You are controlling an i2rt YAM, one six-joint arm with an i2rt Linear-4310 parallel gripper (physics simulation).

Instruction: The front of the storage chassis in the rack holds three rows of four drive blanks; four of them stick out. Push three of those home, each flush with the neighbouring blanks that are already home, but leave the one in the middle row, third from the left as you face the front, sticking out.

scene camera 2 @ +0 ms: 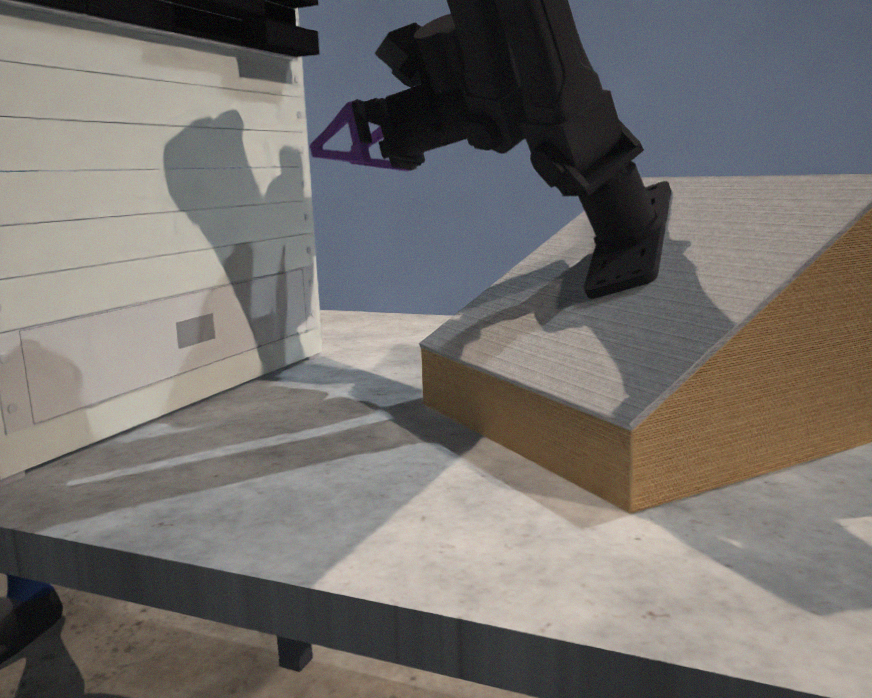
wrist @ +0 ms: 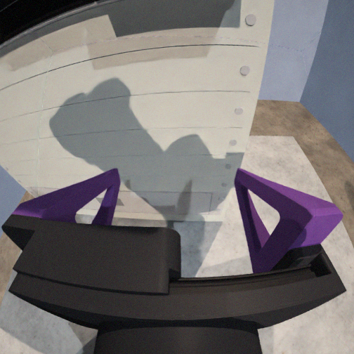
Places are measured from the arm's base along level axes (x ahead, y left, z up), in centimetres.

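Where they show: gripper, fingertip midpoint: (scene camera 2: 331, 154); arm's base at its link origin: (scene camera 2: 632, 239).
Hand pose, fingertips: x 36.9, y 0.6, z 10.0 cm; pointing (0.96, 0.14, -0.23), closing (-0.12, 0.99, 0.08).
Observation:
Each offset is from my fingertips to the top centre of the thing. "pt": to the spot under its first point. Level surfaces: height alone.
The rack's cream front @[pt dz +1.1, dx +7.3, dy +26.4 cm] (scene camera 2: 109, 145) (wrist: 200, 70) stands at the left in the scene view and fills the upper middle of the wrist view. Black stepped parts @[pt dz +13.1, dx +6.3, dy +16.3 cm] (scene camera 2: 181, 25) (wrist: 30, 20) jut out above the cream panels at the top left; whether they belong to the storage chassis I cannot tell. No drive blank can be made out in either view. My gripper (scene camera 2: 314, 147) (wrist: 177, 174) is open and empty, its purple fingers wide apart. It points at the cream panels near their right edge, below the black parts. The distance to the panels is unclear.
A sloped wooden block (scene camera 2: 527, 436) carries the arm's base plate (scene camera 2: 629, 258) at the right. The rack's front and the block stand on the pale table @[dz -27.9 cm] (scene camera 2: 472, 567) (wrist: 280, 160). The arm casts shadows over the panels and table. A dark blue object (scene camera 2: 29, 611) shows below the table edge.

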